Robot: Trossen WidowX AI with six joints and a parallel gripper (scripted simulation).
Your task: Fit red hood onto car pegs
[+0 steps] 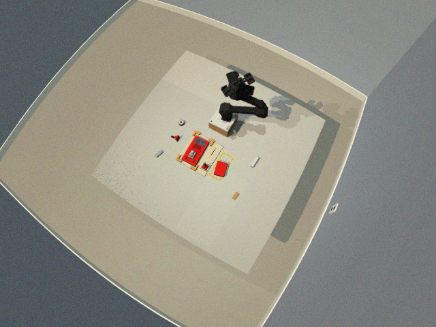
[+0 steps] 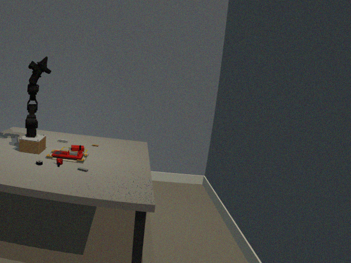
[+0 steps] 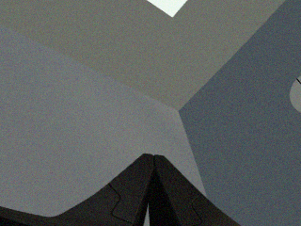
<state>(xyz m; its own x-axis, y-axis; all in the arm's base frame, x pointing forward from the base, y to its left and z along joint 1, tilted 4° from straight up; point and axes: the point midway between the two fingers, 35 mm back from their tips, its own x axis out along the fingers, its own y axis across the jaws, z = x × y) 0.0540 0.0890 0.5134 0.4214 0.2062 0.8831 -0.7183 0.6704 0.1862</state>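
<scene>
The red hood is 63 cm below my gripper tip, 28 cm ahead of it and 1 cm to the left of it. Also, from my gripper tip: dark ring: 64 cm below, 37 cm to the right, 5 cm ahead.
</scene>
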